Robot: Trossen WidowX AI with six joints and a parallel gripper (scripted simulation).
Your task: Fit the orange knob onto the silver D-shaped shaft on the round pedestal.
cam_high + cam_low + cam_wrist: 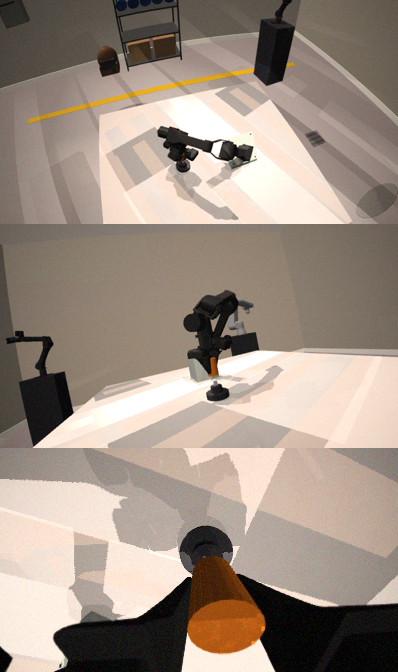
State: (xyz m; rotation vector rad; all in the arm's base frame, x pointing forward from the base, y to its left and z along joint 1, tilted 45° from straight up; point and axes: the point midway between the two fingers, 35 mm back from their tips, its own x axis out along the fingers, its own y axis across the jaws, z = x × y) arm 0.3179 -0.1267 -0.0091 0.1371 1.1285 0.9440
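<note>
My gripper tip is now 30 mm below the orange knob. Also, from my gripper tip: round pedestal: 60 mm below.
</note>
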